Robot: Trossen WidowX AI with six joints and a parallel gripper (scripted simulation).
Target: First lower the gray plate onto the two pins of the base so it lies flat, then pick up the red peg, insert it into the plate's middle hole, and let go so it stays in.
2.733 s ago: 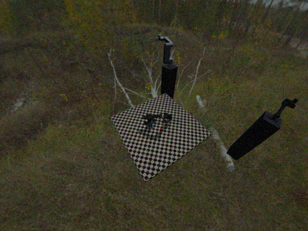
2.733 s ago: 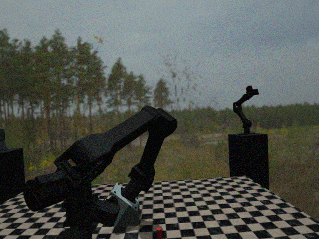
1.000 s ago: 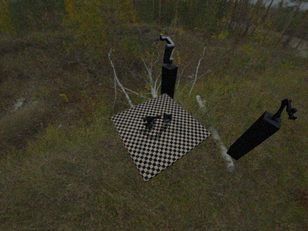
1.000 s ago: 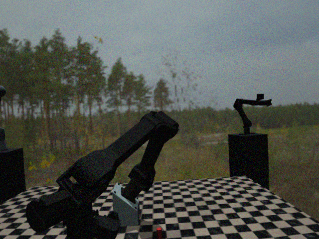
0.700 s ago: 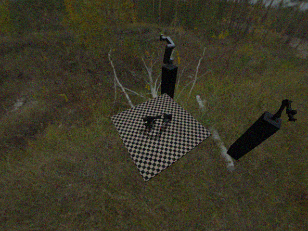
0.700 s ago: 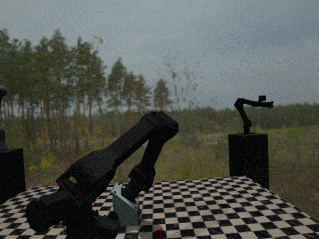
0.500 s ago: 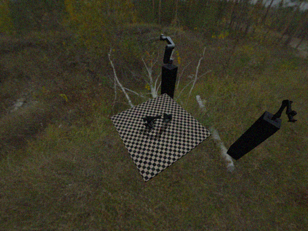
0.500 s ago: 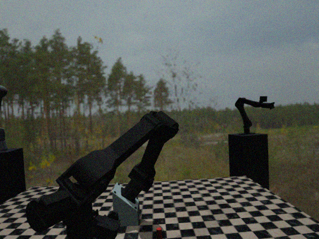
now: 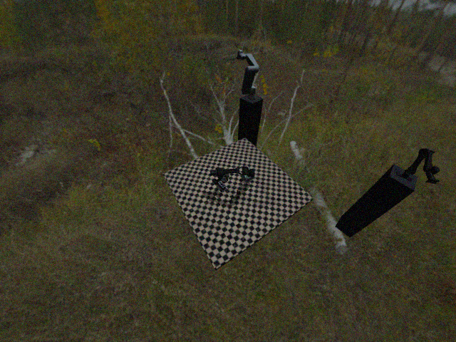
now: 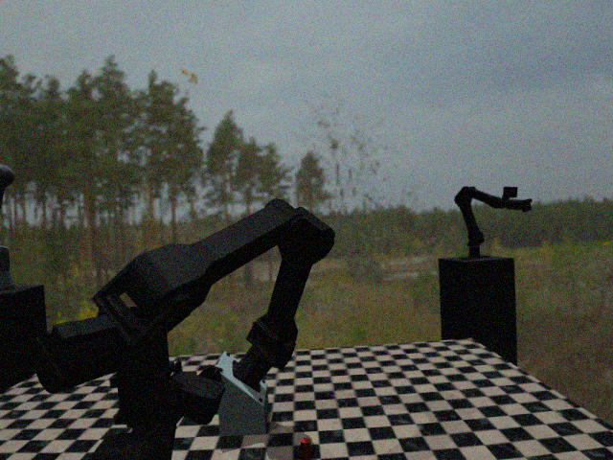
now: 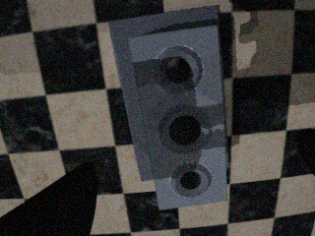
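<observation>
My gripper tip is 3 cm above the gray plate. The rest, counted from my gripper tip: gray base 7 cm below; then red peg 19 cm to the left, 7 cm behind, 4 cm below.
</observation>
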